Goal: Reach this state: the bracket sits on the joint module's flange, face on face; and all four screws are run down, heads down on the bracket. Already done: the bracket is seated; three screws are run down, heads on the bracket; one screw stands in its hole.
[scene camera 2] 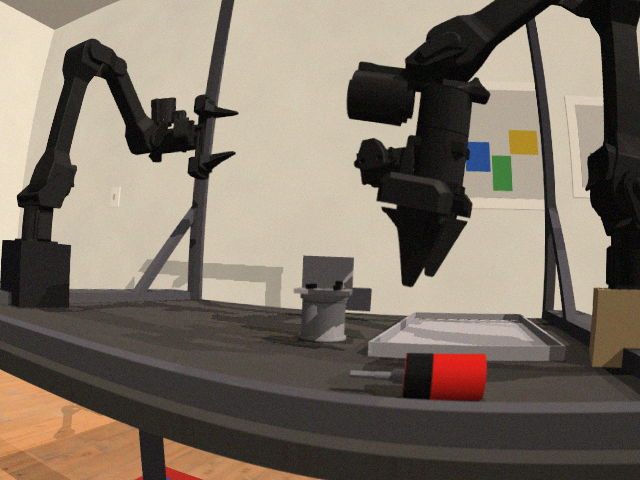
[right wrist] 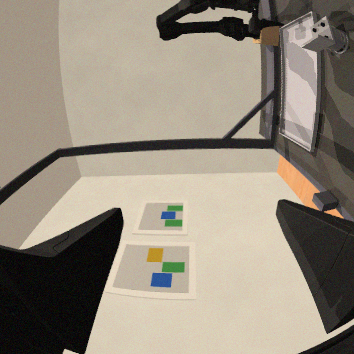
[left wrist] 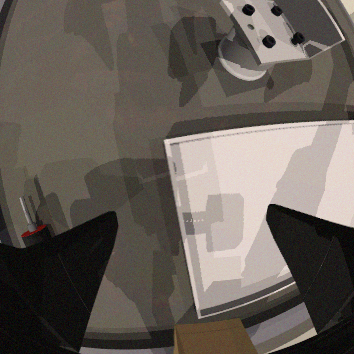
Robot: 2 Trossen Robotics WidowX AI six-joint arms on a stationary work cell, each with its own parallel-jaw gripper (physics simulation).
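Pixels of known places: left gripper, fingertip midpoint: (scene camera 2: 419, 280) (right wrist: 283, 11) (left wrist: 193, 216); right gripper, fingertip midpoint: (scene camera 2: 236, 132) (right wrist: 202, 212); left arm's base at its link origin: (scene camera 2: 637, 289).
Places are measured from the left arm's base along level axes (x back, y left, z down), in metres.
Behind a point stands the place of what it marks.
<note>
The bracket (scene camera 2: 327, 269) @(x -0.417, y -0.030, z -0.015 m) (left wrist: 265, 25) @(x -0.401, y 0.003, z 0.011 m) (right wrist: 311, 40) @(x -0.426, y -0.031, z -0.031 m) sits on the grey joint module (scene camera 2: 323, 320) @(x -0.388, y 0.020, z 0.050 m) (left wrist: 242, 62) @(x -0.378, y 0.009, z 0.051 m) (right wrist: 341, 42) @(x -0.432, y -0.009, z 0.056 m), its upright plate at the back in the scene view. Four black screw heads show on it in the left wrist view; the lower-right screw (left wrist: 298, 38) @(x -0.392, y -0.025, z 0.001 m) looks slightly raised. The red and black screwdriver (scene camera 2: 459, 377) @(x -0.152, y 0.221, z 0.056 m) (left wrist: 35, 234) @(x -0.195, y 0.206, z 0.048 m) lies near the front table edge, its bit pointing left in the scene view. My left gripper (scene camera 2: 419, 279) @(x -0.247, y 0.061, z -0.005 m) (left wrist: 193, 216) @(x -0.247, y 0.061, z -0.005 m) is open and empty, pointing down above the table. My right gripper (scene camera 2: 235, 132) @(x -0.734, y -0.151, z -0.294 m) (right wrist: 202, 212) @(x -0.734, y -0.151, z -0.294 m) is open and empty, raised high at the left.
A shallow white tray (scene camera 2: 460, 352) (left wrist: 270, 160) (right wrist: 300, 85) @(x -0.252, y -0.170, z 0.073 m) lies right of the joint module in the scene view, behind the screwdriver. A tan block (scene camera 2: 610, 328) @(x -0.034, y 0.050, z 0.038 m) (left wrist: 212, 337) @(x -0.050, y 0.001, z 0.046 m) (right wrist: 270, 36) @(x -0.050, y -0.016, z 0.041 m) stands under the left arm's base. Dark frame posts (scene camera 2: 196, 248) @(x -0.951, y -0.257, z -0.052 m) rise at the table's back.
</note>
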